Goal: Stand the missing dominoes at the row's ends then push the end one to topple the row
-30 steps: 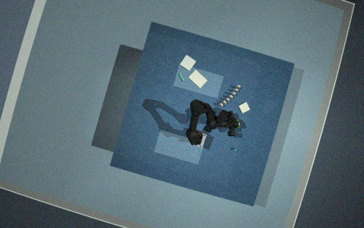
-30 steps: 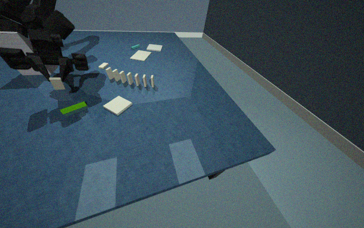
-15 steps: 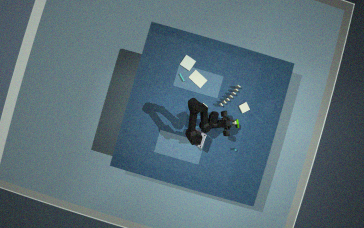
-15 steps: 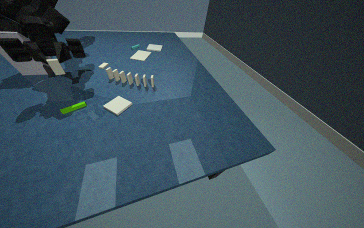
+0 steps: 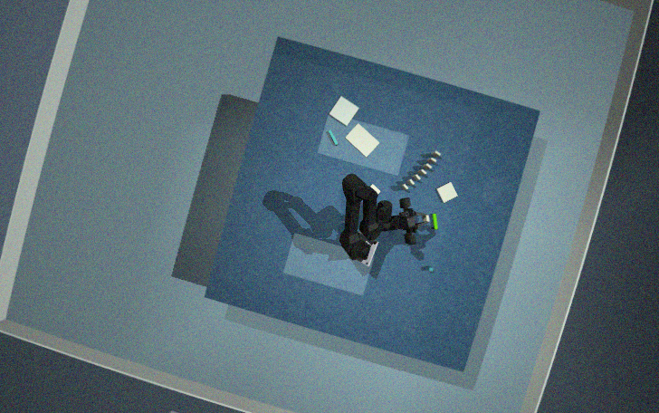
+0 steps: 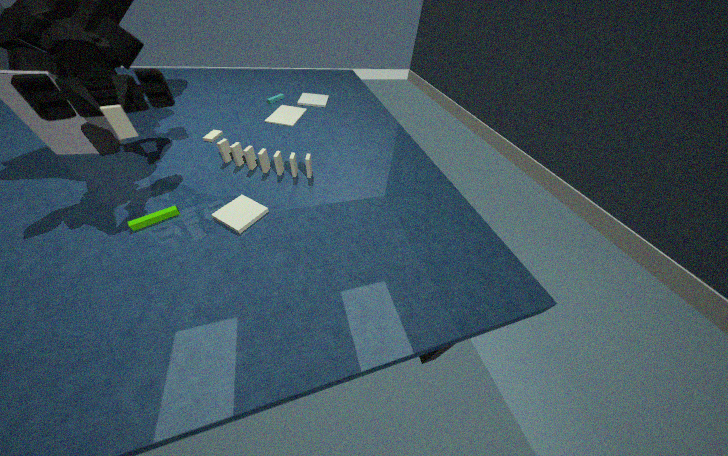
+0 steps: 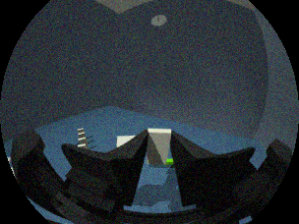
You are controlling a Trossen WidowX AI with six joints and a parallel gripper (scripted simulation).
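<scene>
Now: the green bar 15 cm below my gripper tip and 9 cm to the right of it. Also, from my gripper tip: teal bar (48 cm to the left, 24 cm ahead, 15 cm below); white square tile (15 cm below, 15 cm ahead, 11 cm to the right); teal cube (21 cm behind, 15 cm below, 14 cm to the right).
</scene>
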